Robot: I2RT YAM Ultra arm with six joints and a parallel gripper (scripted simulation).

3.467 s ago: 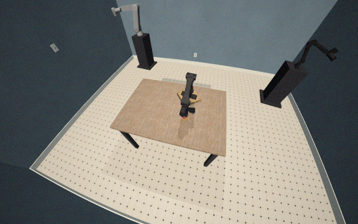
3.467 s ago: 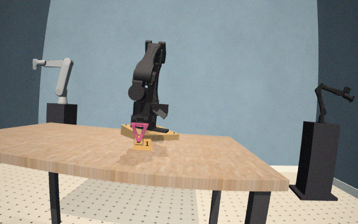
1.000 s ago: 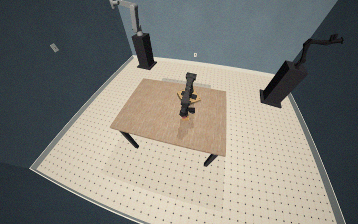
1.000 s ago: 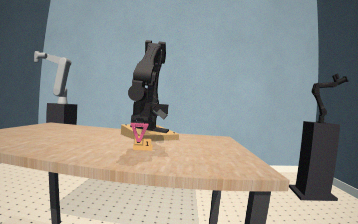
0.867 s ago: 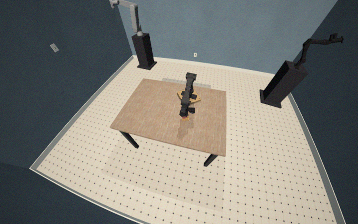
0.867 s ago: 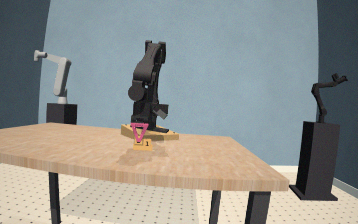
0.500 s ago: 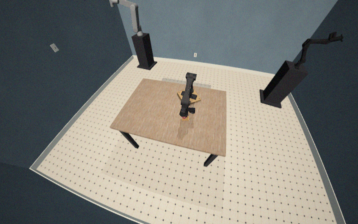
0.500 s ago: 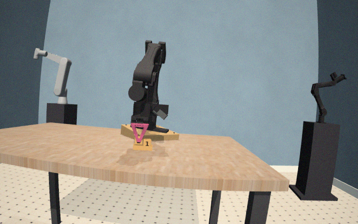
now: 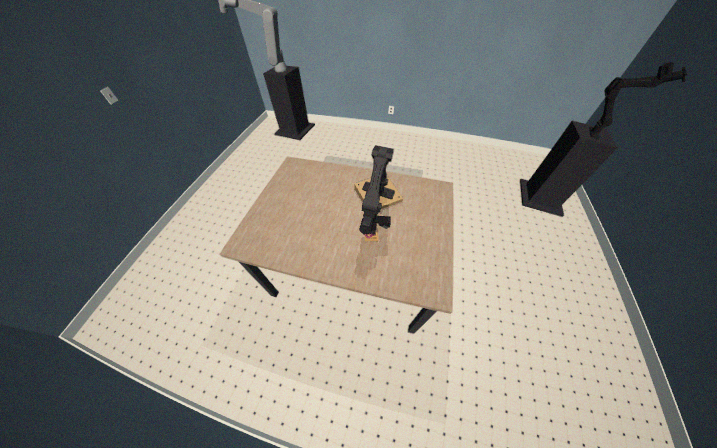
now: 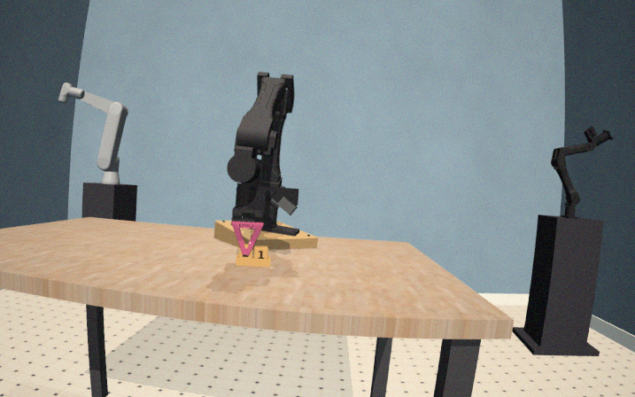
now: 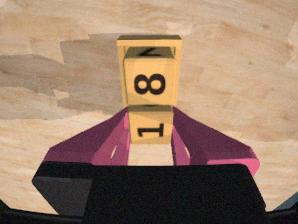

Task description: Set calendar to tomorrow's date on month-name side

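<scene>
My hand is right at the digit cube. Also, from my hand: tan tray: 10 mm behind, 10 mm to the left, 20 mm below.
</scene>
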